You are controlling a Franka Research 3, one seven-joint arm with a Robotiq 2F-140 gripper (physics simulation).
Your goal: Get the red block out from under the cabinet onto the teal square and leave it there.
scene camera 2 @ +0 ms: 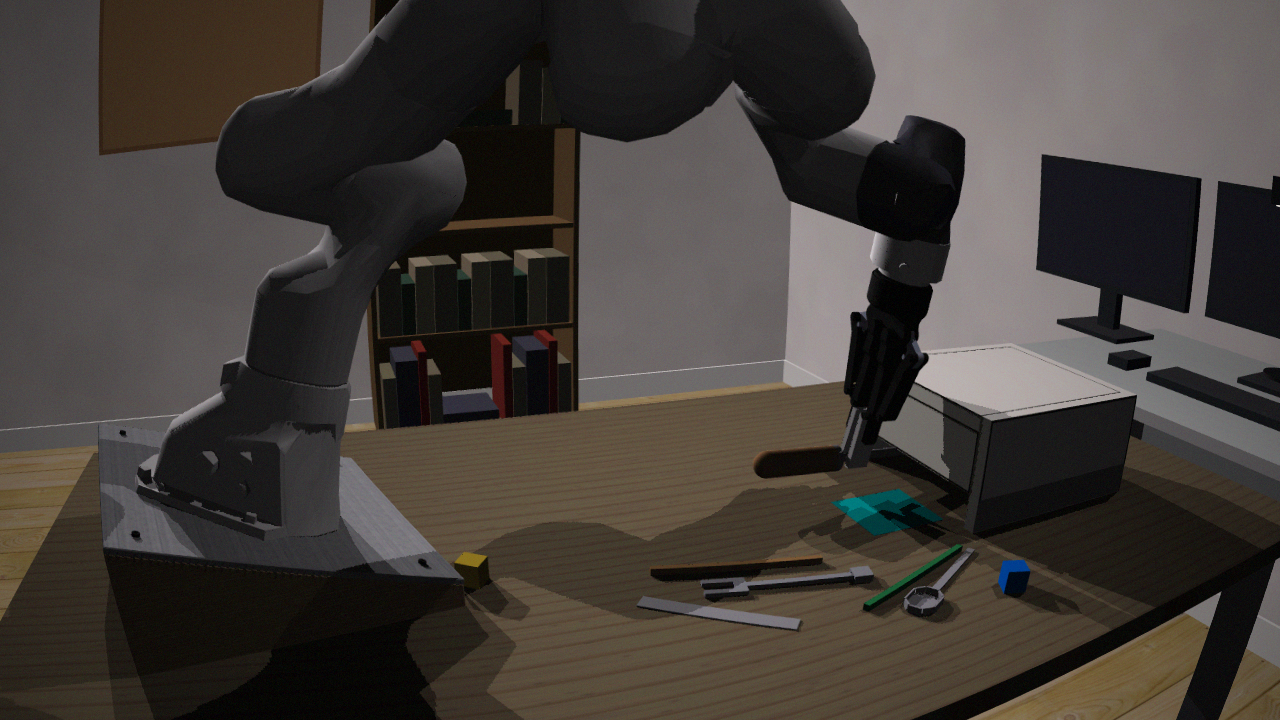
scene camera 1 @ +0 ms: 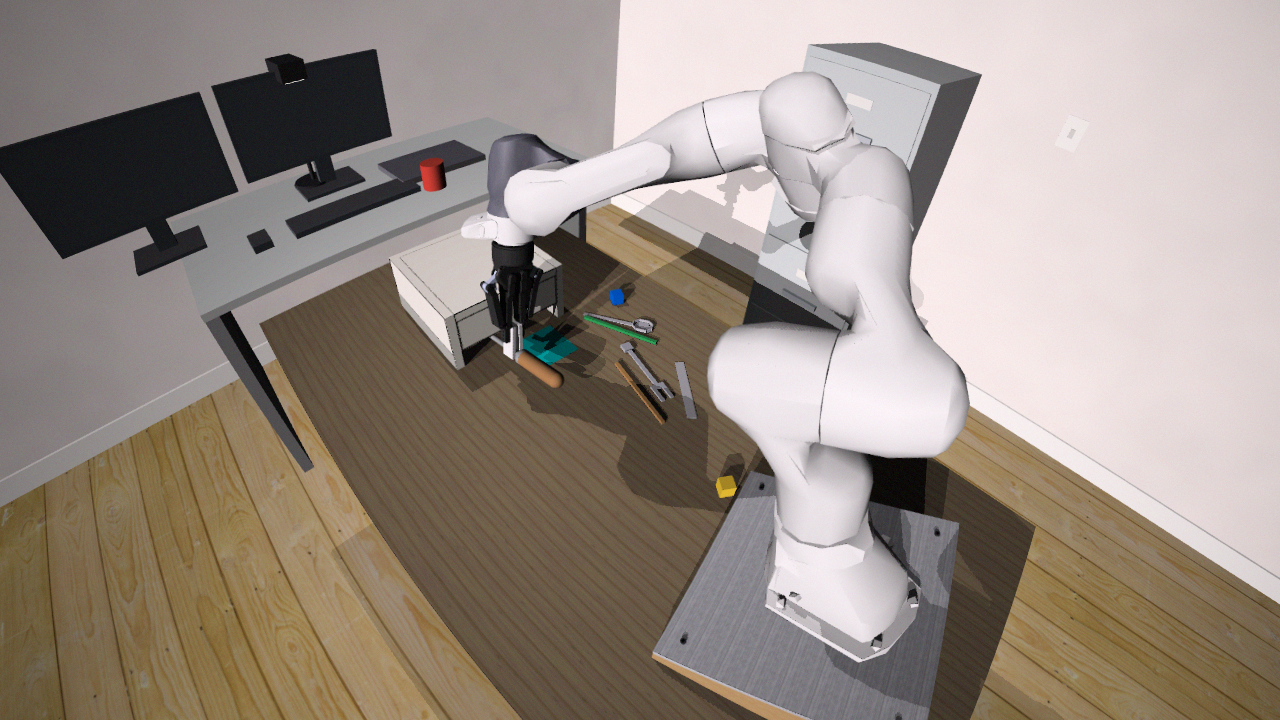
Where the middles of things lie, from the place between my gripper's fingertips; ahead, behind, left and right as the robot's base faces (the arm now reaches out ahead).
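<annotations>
The green stick (scene camera 2: pixel 915 576) is 20 mm behind my hand, 240 mm to the right of it and 30 mm below it. There's a ladle (scene camera 2: pixel 916 602) as well, 10 mm ahead of my hand, 260 mm to the right of it and 30 mm below it. The forked tool (scene camera 2: pixel 862 574) is 150 mm behind my hand, 210 mm to the right of it and 30 mm below it, and the brown stick (scene camera 2: pixel 814 559) is 190 mm behind that hand, 170 mm to the right of it and again 30 mm below it.
</annotations>
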